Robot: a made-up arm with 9 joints. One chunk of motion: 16 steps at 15 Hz.
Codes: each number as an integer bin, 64 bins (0 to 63) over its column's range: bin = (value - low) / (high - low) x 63, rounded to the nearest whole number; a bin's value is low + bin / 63 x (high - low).
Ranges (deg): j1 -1.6..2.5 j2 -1.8..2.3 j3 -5.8..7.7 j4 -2..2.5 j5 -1.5..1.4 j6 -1.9..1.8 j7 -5.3..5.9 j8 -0.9..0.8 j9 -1.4..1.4
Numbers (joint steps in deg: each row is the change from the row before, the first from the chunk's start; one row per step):
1: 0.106 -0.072 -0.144 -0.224 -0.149 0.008 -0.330 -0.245 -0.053
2: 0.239 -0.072 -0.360 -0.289 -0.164 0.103 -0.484 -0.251 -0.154
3: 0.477 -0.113 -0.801 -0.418 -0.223 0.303 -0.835 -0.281 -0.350
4: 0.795 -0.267 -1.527 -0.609 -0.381 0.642 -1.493 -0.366 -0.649
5: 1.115 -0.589 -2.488 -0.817 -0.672 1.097 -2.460 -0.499 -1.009
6: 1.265 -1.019 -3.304 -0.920 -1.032 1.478 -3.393 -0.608 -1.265
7: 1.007 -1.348 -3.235 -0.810 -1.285 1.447 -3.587 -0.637 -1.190
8: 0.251 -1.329 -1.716 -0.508 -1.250 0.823 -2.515 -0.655 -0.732
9: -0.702 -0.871 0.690 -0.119 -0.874 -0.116 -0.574 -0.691 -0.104
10: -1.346 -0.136 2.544 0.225 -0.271 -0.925 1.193 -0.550 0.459
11: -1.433 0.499 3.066 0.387 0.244 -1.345 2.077 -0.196 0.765
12: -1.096 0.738 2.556 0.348 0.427 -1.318 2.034 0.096 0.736
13: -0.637 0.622 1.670 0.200 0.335 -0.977 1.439 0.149 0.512
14: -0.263 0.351 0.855 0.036 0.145 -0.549 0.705 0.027 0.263
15: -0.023 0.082 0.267 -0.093 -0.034 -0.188 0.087 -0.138 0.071
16: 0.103 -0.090 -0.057 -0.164 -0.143 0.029 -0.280 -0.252 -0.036
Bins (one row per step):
1: 26 27 26 25 29 32 28 24 30
2: 28 27 25 24 29 34 27 24 28
3: 32 26 23 22 28 38 25 23 24
4: 37 24 20 19 24 43 21 20 17
5: 42 19 15 17 18 51 16 15 9
6: 44 12 12 15 10 58 11 11 3
7: 40 7 12 17 5 57 10 10 5
8: 28 7 19 21 5 46 16 9 15
9: 14 14 30 26 14 30 27 8 29
10: 4 26 39 31 27 17 37 13 42
11: 3 35 41 33 38 9 41 26 49
12: 8 39 39 33 42 10 41 37 48
13: 15 37 35 31 40 16 38 39 43
14: 21 33 31 29 36 23 34 34 37
15: 24 29 28 27 32 29 30 28 33
16: 26 26 27 26 29 33 28 24 31

